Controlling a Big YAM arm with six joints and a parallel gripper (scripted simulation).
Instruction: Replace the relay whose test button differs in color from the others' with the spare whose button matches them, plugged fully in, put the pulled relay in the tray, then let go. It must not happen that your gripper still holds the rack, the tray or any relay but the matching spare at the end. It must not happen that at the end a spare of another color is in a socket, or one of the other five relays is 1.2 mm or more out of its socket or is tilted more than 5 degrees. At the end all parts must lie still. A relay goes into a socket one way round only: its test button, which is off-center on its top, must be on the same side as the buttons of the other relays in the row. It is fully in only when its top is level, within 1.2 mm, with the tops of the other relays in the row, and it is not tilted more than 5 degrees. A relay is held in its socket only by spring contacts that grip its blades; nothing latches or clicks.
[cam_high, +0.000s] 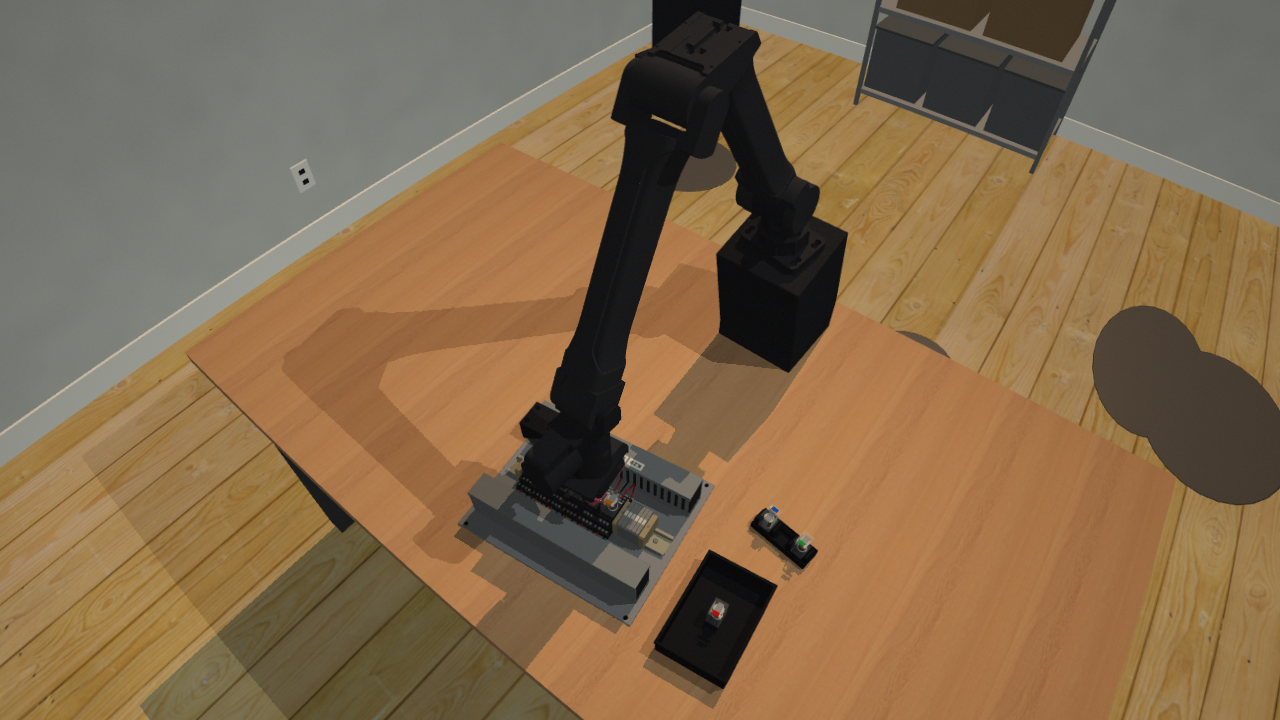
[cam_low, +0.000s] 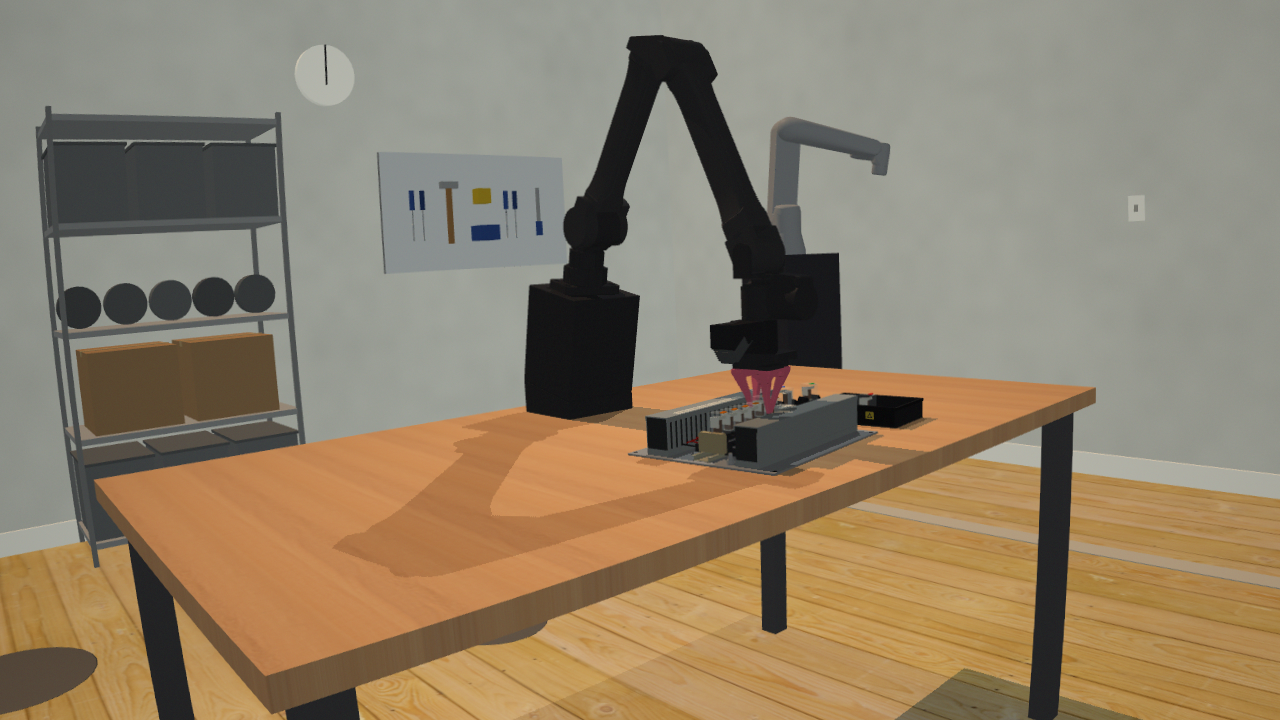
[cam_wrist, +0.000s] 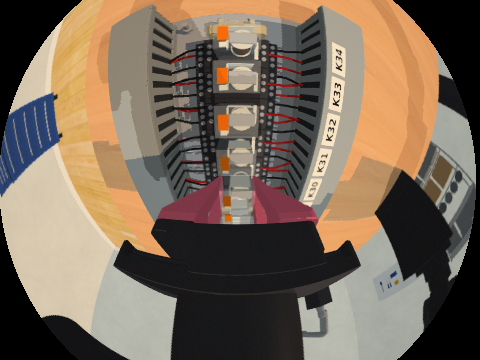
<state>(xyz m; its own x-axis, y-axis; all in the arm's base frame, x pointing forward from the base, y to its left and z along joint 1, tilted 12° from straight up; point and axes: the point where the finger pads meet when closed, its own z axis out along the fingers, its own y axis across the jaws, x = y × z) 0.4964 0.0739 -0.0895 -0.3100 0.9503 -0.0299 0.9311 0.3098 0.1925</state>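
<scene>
My hand is 6 cm above the grey relay panel, 2 cm to the left of it and 1 cm short of it. Round my hand: blue-button relay 20 cm to the left, 18 cm behind, 3 cm below; black tray 25 cm to the left, 4 cm below, 1 cm behind; black spare holder 23 cm to the left, 18 cm behind, 5 cm below.
</scene>
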